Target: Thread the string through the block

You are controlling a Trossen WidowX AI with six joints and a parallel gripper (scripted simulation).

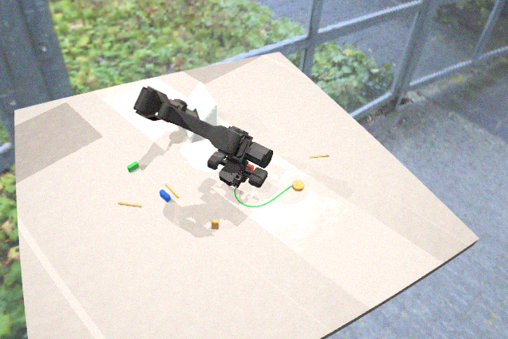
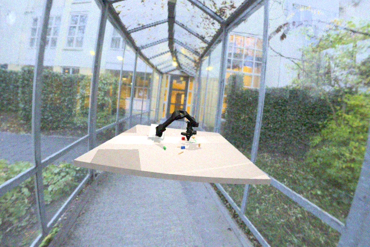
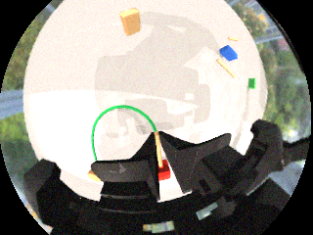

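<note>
My gripper tip is now 6 cm to the right of the red block and 6 cm past it. Also, from my gripper tip: wooden block 12 cm ahead, 11 cm to the right; thin wooden stick 1 cm to the left, 1 cm behind; round wooden button 20 cm to the left, 5 cm ahead, 1 cm below.
</note>
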